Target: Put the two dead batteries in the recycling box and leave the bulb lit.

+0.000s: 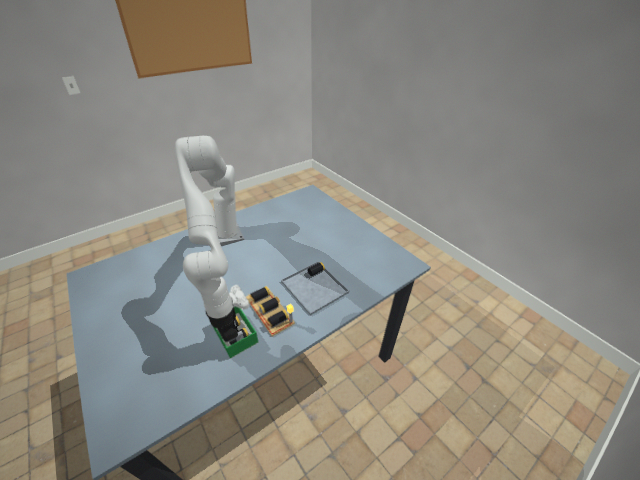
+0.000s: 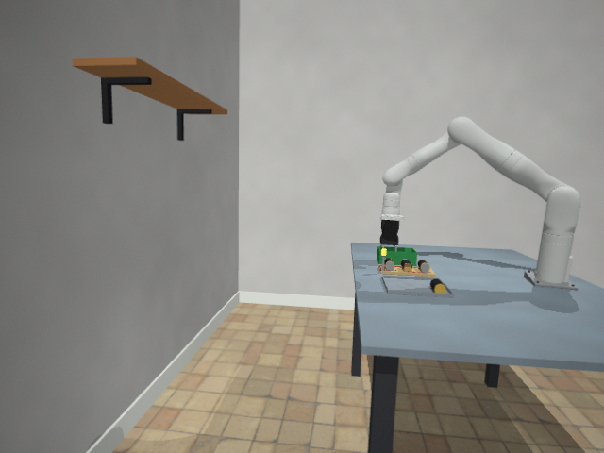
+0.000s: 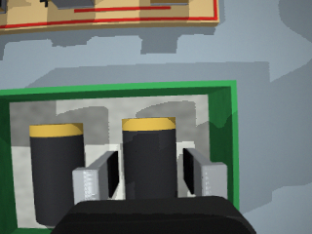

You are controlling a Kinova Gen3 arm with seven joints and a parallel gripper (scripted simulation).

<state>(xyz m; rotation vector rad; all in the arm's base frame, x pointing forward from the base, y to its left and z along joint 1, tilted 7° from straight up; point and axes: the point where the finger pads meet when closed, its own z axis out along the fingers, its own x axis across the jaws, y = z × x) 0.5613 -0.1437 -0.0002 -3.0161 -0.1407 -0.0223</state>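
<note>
Right now the green recycling box is 30 mm behind my hand and 10 mm below it. Also, from my hand: grey tray (80 mm behind, 330 mm to the left, 20 mm below).
</note>
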